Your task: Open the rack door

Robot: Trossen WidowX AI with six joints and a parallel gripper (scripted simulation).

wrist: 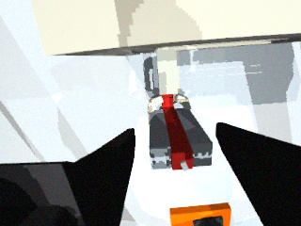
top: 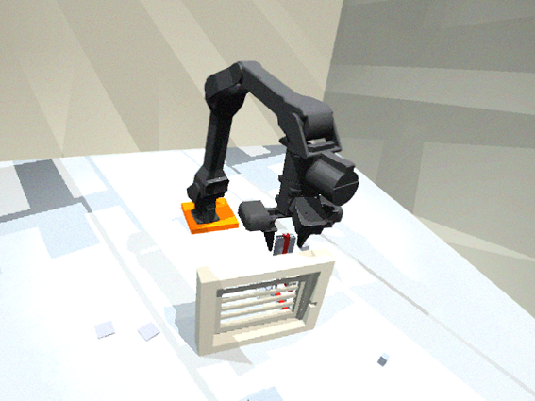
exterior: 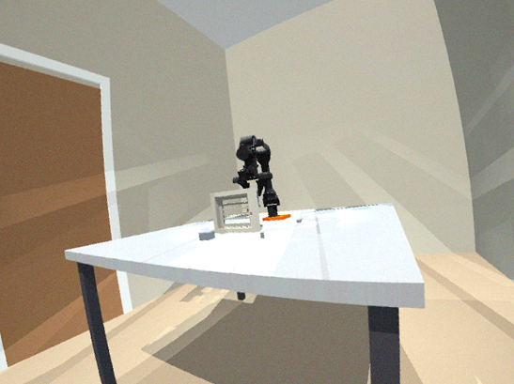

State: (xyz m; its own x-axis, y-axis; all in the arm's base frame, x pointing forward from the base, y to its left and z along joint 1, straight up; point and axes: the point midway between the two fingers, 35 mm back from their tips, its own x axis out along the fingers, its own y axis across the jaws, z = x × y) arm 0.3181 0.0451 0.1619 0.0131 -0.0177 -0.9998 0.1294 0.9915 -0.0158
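Now: the door handle 4 cm below my gripper tip and 1 cm behind it. From my gripper tip the other things lie so: small cube (21 cm ahead, 14 cm below, 12 cm to the left).
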